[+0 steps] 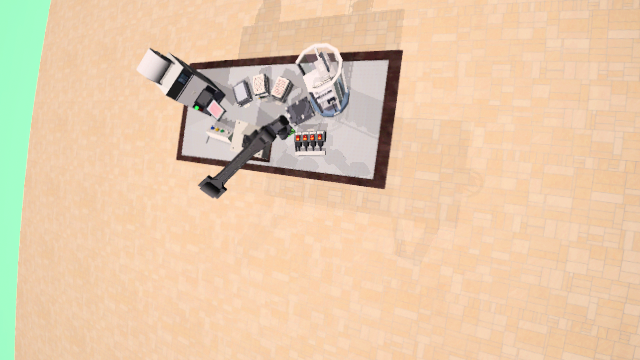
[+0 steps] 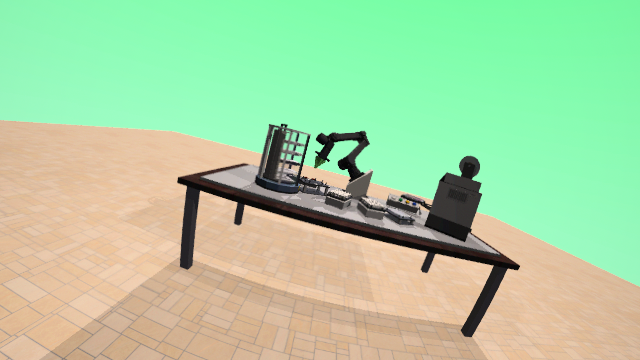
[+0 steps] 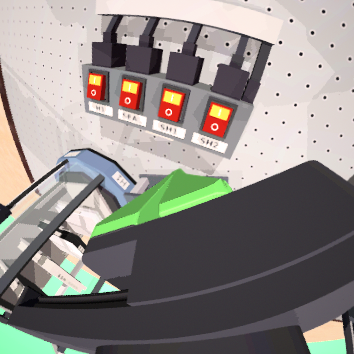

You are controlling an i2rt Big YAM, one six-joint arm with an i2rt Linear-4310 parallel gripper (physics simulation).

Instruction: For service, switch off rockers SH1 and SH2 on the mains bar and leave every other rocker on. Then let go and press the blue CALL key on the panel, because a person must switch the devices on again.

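Places are measured from the arm's base along level axes (x left, y back, z up), in centimetres.
Pixels of known places: gripper, fingertip midpoint: (image 1: 295, 131) (image 2: 314, 168) (image 3: 179, 176); arm's base, origin of the base link: (image 2: 357, 177).
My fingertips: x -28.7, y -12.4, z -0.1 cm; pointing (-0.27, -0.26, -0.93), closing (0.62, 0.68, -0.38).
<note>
Ahead of a thing's pixels: the offset from my fingertips to its top centre. "pt": to the spot under its first point. Level surfaces: height alone.
The grey mains bar {dz -6.9, dx -7.4, dy +4.2 cm} (image 1: 308, 141) (image 3: 186, 126) lies on the table {dz -12.2 cm} (image 1: 358, 147) (image 2: 232, 175). It has four red rockers labelled H1 {dz -6.9, dx -14.1, dy -0.5 cm} (image 3: 95, 86), SEAL {dz -6.9, dx -9.2, dy +0.5 cm} (image 3: 130, 93), SH1 {dz -6.9, dx -4.3, dy +1.5 cm} (image 3: 171, 104) and SH2 {dz -6.9, dx +0.6, dy +2.5 cm} (image 3: 217, 119). All four show a lit yellow upper half. My gripper (image 1: 291, 131) (image 2: 319, 161) (image 3: 179, 176) has green fingertips, is shut and holds nothing. It hovers above the table just left of the bar's H1 end. The small key panel {dz -3.8, dx +64.2, dy +9.0 cm} (image 1: 218, 131) (image 2: 405, 202) sits far to the left of the bar. Its coloured keys are too small to tell apart surely.
A round cage rack (image 1: 322, 48) (image 2: 275, 184) with a blue base {pt dz -8.3, dx -15.1, dy -15.9 cm} (image 3: 88, 165) stands behind the bar. A dark plate {dz -4.6, dx +3.7, dy -15.5 cm} (image 1: 299, 110) lies beside it. Three trays {dz -5.3, dx +38.3, dy -30.5 cm} (image 1: 260, 83) {pt dz -6.3, dx +20.3, dy -36.3 cm} (image 2: 338, 196), a slanted stand (image 2: 361, 182) and a dark machine with a roll {dz +33.4, dx +88.5, dy -19.7 cm} (image 1: 188, 82) (image 2: 453, 203) are to the left.
</note>
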